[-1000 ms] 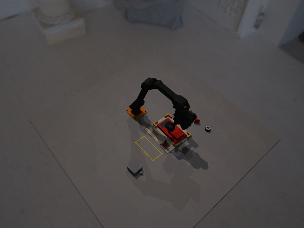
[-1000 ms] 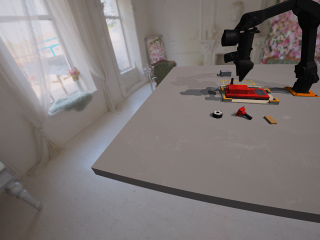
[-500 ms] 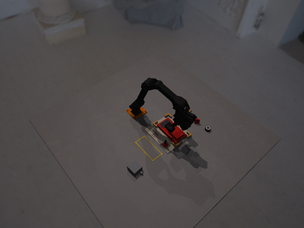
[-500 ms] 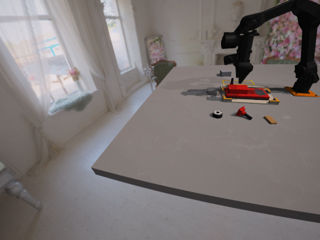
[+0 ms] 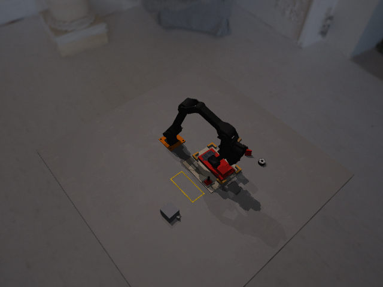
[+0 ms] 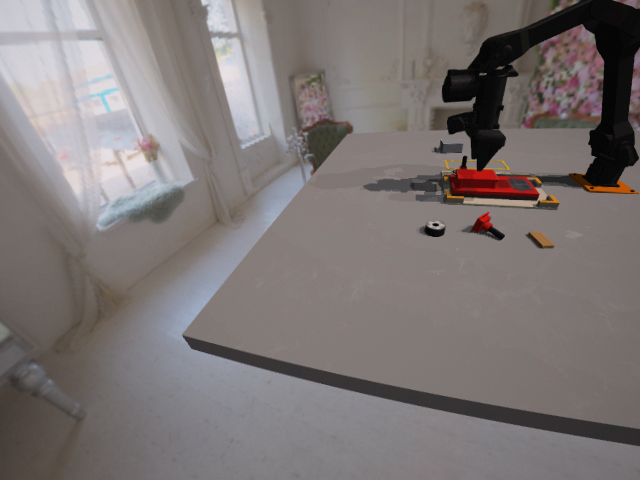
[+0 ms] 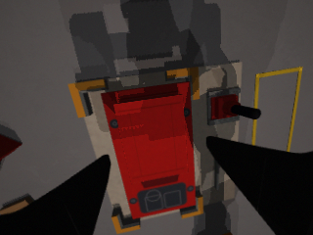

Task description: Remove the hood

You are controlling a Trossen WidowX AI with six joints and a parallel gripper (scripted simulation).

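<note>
My gripper tip is now 3 cm above the red hood. The rest, counted from my gripper tip: wooden piece (9 cm behind, 23 cm to the left, 7 cm below); black-and-white wheel (11 cm ahead, 22 cm to the left, 6 cm below).
</note>
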